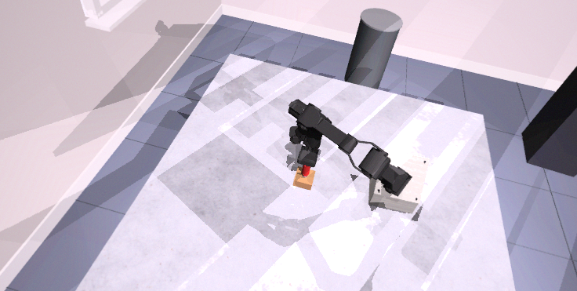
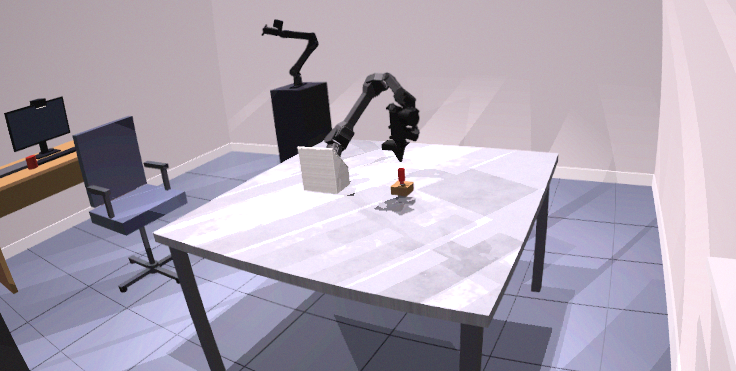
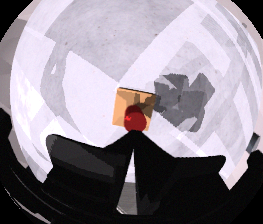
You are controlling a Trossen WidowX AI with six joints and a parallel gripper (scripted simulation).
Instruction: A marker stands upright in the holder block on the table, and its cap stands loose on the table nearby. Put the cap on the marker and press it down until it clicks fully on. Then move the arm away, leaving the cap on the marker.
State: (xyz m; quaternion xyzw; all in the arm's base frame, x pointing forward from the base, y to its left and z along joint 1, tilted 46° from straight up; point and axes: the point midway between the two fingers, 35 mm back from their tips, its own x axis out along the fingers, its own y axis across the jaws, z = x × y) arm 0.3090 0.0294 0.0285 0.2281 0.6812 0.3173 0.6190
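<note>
Now: the red cap 50 mm below my gripper tip.
</note>
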